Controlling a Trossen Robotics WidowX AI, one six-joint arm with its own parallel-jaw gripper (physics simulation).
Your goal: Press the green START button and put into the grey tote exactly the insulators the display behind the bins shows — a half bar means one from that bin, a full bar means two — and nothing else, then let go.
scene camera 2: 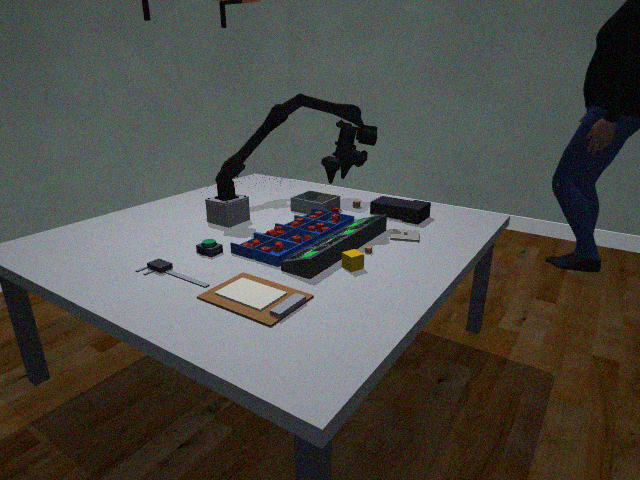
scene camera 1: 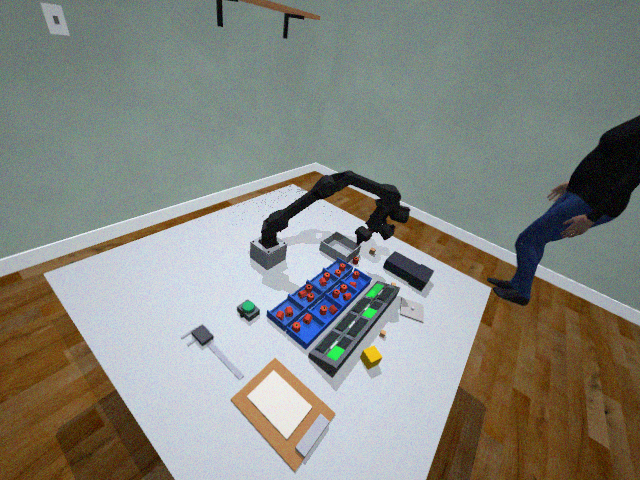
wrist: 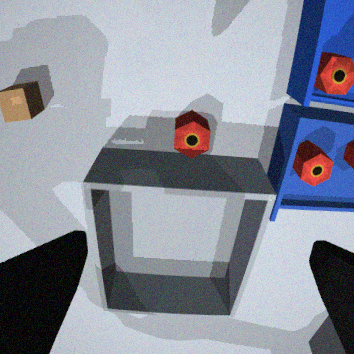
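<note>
My gripper (scene camera 1: 371, 239) (scene camera 2: 337, 179) (wrist: 201, 248) is open and empty, above the grey tote (scene camera 1: 332, 252) (scene camera 2: 306, 205) (wrist: 225, 175). The tote's bare inside shows in the wrist view between the fingers. A red insulator (scene camera 1: 355, 259) (scene camera 2: 335, 210) (wrist: 192, 137) is outside the tote, close beside its wall. The blue bins (scene camera 1: 306, 339) (scene camera 2: 256, 254) (wrist: 300, 192) hold many red insulators. The black display (scene camera 1: 332, 367) (scene camera 2: 323, 266) shows green lit patches; exact bar lengths are hard to read. The green START button (scene camera 1: 248, 306) (scene camera 2: 208, 242) stands at the near left of the bins.
A black box (scene camera 1: 405, 269) (scene camera 2: 398, 208) stands beyond the display. Small tan cubes, one (scene camera 1: 372, 251) (scene camera 2: 356, 204) (wrist: 15, 105) near the tote, a yellow cube (scene camera 1: 370, 356) (scene camera 2: 353, 259), a caliper (scene camera 1: 202, 334) (scene camera 2: 159, 265) and a clipboard (scene camera 1: 258, 392) (scene camera 2: 211, 297) lie about. A person (scene camera 1: 547, 227) (scene camera 2: 578, 165) stands beyond the table.
</note>
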